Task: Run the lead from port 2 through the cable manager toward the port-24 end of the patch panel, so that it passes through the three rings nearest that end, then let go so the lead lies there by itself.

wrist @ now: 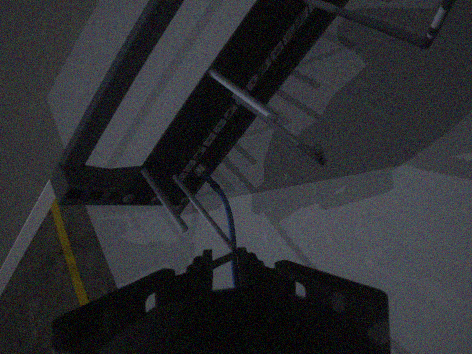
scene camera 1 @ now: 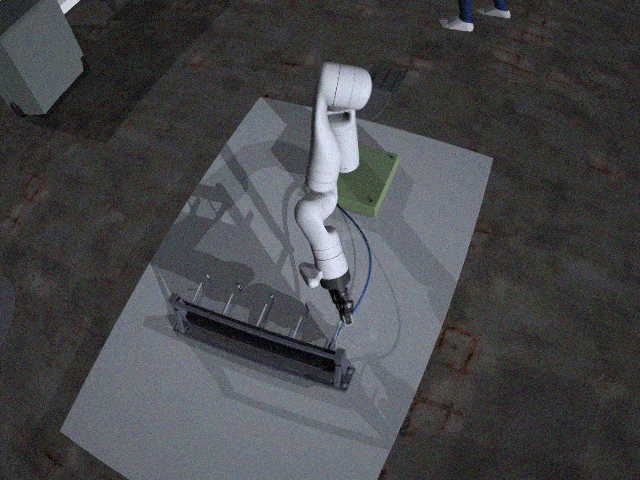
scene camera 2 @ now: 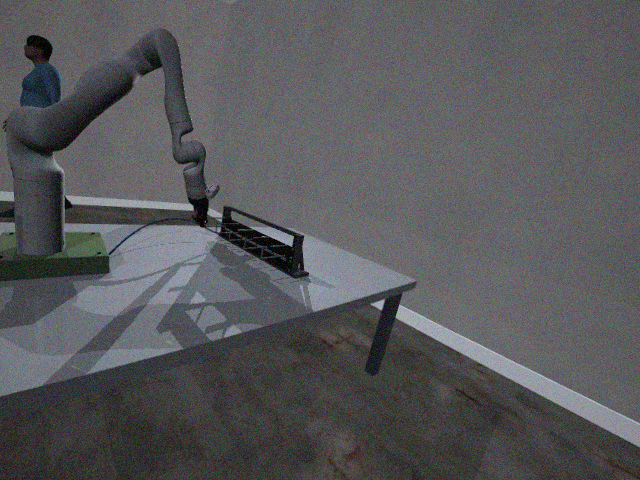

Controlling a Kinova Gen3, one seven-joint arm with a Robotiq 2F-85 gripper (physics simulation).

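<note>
The blue lead [scene camera 1: 369, 258] [scene camera 2: 160, 221] [wrist: 227, 210] is plugged in near one end of the black patch panel [scene camera 1: 258, 335] [wrist: 190, 130] and arches back to the robot's base. My gripper [scene camera 1: 347, 320] [scene camera 2: 202, 223] [wrist: 225, 260] is shut on the lead a short way out from the plug, at the port-2 end and above the table. In the wrist view, one thin ring bar [wrist: 205, 212] runs close beside the lead, up to my fingertips. Another ring bar [wrist: 245, 95] stands farther along the panel. Whether the lead is inside any ring I cannot tell. My fingers hide the pinched part.
The panel's frame has a raised top bar [scene camera 2: 263, 222] [wrist: 115, 85] and end feet. More ring bars [scene camera 1: 228, 303] [scene camera 1: 263, 314] stick out toward the robot's base. The arm stands on a green block [scene camera 1: 369, 178] [scene camera 2: 87, 266] on the grey table [scene camera 1: 439, 165]. A person [scene camera 2: 41, 87] stands behind.
</note>
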